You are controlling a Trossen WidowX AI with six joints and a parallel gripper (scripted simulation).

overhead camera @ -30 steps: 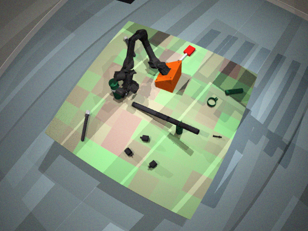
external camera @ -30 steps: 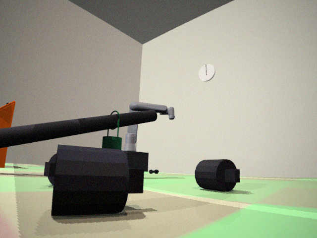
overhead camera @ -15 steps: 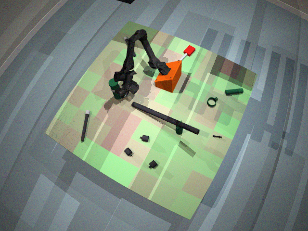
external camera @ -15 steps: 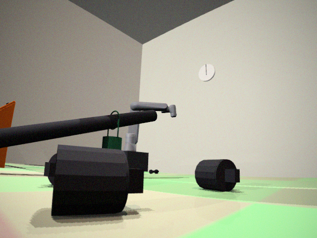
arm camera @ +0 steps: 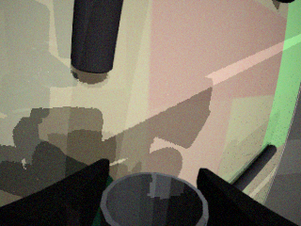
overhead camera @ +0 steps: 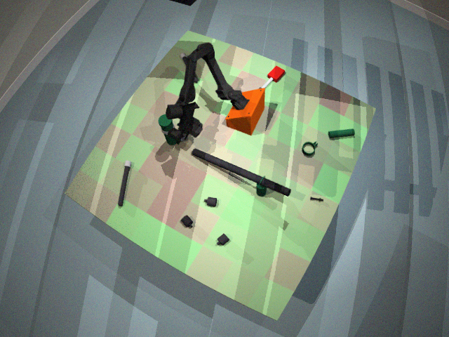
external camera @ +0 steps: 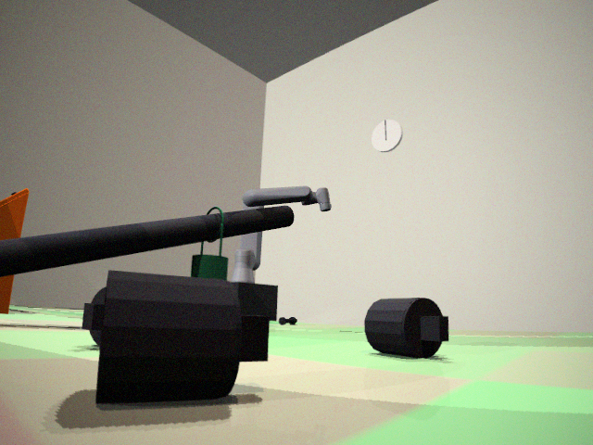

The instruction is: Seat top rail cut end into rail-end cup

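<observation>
My gripper tip is now 20 mm past the pale rail-end cup, 20 mm to the left of it and 30 mm below it. The rest, counted from my gripper tip: green loop cap: 440 mm to the left.
</observation>
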